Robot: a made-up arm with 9 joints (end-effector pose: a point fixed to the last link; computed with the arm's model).
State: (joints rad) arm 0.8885 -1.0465 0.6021 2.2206 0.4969 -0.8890 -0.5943 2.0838 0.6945
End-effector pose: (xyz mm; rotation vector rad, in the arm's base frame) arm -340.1 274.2 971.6 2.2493 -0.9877 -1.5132
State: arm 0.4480 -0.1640 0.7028 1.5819 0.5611 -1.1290 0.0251 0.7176 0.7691
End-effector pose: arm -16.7 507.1 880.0 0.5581 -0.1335 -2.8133
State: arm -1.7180 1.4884 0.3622 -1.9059 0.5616 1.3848 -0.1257 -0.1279 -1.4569
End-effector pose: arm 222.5 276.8 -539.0 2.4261 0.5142 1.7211
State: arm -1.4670 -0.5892 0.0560 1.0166 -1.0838 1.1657 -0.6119 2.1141 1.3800
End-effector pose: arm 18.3 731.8 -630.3 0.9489 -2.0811 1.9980
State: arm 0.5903 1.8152 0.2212 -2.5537 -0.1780 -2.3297 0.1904 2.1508 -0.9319
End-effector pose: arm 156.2 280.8 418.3 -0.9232 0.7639 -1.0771
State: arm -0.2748 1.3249 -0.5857 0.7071 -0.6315 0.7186 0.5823 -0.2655 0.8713
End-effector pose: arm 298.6 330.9 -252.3 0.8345 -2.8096 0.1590
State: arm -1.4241 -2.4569 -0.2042 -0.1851 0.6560 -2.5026 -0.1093 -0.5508 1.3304
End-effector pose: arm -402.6 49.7 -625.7 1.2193 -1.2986 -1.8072
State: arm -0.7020 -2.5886 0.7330 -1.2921 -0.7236 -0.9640 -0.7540 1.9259 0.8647
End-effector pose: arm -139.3 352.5 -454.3 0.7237 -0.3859 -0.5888
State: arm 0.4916 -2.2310 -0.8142 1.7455 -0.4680 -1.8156 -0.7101 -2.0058 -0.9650
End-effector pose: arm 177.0 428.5 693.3 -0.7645 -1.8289 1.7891
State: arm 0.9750 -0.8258 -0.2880 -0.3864 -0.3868 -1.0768 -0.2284 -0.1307 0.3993
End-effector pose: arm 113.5 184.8 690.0 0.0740 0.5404 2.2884
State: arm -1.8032 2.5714 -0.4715 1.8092 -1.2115 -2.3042 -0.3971 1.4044 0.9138
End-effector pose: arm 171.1 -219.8 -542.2 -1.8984 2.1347 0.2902
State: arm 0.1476 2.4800 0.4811 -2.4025 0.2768 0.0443 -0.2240 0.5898 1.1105
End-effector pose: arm 400.2 783.4 93.0 0.9462 -0.8212 -2.6859
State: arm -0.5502 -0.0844 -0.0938 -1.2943 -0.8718 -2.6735 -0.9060 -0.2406 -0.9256
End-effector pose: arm 117.9 489.5 145.2 -1.1613 0.2019 1.5643
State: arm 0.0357 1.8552 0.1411 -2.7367 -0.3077 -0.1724 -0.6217 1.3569 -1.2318
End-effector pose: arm 116.0 756.7 343.3 1.4758 1.9002 0.3528
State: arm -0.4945 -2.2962 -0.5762 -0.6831 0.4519 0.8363 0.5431 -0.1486 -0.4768
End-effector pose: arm 107.9 315.2 -20.9 -0.0348 0.5930 0.6457
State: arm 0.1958 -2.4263 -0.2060 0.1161 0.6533 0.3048 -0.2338 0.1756 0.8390
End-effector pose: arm -141.7 365.0 200.1 0.3870 -0.3120 0.8817
